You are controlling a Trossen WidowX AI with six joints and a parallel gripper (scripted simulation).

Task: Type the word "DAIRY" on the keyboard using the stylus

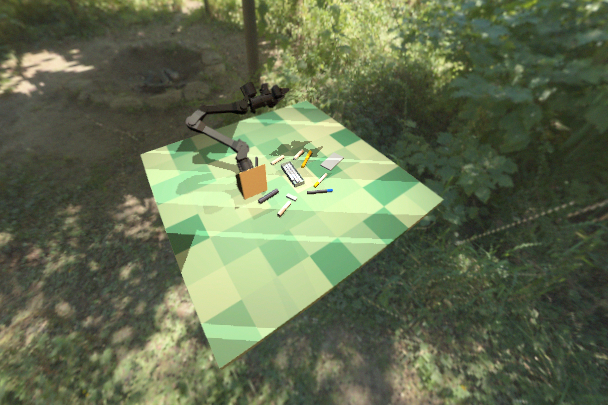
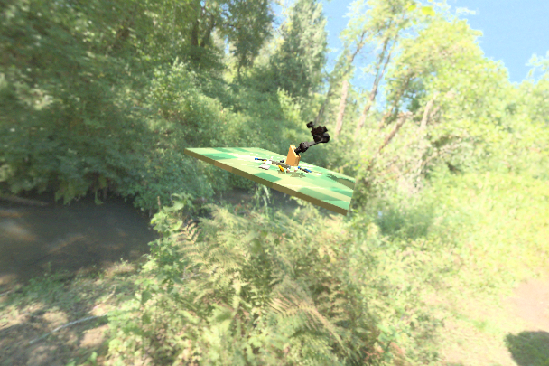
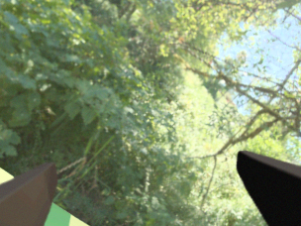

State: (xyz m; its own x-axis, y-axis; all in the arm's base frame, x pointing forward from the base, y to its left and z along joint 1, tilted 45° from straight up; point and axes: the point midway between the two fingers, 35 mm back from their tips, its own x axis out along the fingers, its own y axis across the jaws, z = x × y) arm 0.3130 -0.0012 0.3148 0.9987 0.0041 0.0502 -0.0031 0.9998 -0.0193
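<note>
Right now the blue stylus is 38 cm below my gripper tip, 30 cm behind it and 5 cm to the right of it. Also, from my gripper tip: grey pad: 38 cm below, 23 cm to the right, 19 cm ahead; then yellow pen: 38 cm below, 15 cm to the right, 6 cm ahead; then dark cylinder: 38 cm below, 32 cm to the right, 27 cm behind.
</note>
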